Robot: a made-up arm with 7 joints. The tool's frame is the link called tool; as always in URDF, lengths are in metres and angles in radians.
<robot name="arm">
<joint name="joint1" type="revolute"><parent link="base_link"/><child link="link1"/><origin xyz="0 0 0.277"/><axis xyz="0 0 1"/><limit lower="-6.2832" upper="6.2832"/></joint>
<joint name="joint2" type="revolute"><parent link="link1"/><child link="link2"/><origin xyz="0 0 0"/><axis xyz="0 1 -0.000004"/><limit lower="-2.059" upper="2.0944"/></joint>
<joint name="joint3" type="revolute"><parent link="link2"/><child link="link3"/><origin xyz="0 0 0.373"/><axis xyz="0 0 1"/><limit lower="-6.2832" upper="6.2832"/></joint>
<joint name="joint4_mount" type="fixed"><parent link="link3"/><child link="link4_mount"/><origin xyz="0.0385 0 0"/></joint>
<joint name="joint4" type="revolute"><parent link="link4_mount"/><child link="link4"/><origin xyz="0.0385 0 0"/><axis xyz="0 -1 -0.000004"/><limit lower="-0.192" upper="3.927"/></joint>
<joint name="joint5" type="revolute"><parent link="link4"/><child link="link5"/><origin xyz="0.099 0 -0.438"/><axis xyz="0 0.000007 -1"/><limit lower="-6.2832" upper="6.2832"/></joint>
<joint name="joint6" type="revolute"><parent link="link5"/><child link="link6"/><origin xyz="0 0 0"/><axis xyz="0 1 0.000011"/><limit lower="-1.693" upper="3.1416"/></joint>
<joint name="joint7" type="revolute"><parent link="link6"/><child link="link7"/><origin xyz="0.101 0 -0.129"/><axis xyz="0 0.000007 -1"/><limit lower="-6.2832" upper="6.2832"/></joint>
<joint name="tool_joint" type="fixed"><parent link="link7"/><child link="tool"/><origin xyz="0 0 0" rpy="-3.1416 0 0"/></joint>
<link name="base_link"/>
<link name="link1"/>
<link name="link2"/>
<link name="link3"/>
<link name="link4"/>
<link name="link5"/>
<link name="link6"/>
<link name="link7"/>
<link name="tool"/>
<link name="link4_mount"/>
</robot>
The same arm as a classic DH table. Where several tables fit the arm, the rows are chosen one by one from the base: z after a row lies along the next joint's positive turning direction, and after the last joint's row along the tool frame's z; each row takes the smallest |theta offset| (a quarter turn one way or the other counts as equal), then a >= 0, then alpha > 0; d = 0 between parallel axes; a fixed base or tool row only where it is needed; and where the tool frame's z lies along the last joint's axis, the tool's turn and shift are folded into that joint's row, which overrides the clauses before.
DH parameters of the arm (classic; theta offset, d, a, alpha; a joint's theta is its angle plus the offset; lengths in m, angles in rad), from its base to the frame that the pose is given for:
joint1: 0.0000 0.2770 0.0000 -1.5708
joint2: 0.0000 0.0000 0.0000 1.5708
joint3: 0.0000 0.3730 0.0770 1.5708
joint4: 0.0000 0.0000 0.0990 1.5708
joint5: 0.0000 0.4380 0.0000 1.5708
joint6: 0.0000 0.0000 0.1010 -1.5708
joint7: 0.0000 0.1290 0.0000 0.0000
Joint limits (rad, base to tool): -6.2832..6.2832 -2.0590..2.0944 -6.2832..6.2832 -0.1920..3.9270 -6.2832..6.2832 -1.6930..3.1416 -6.2832..6.2832

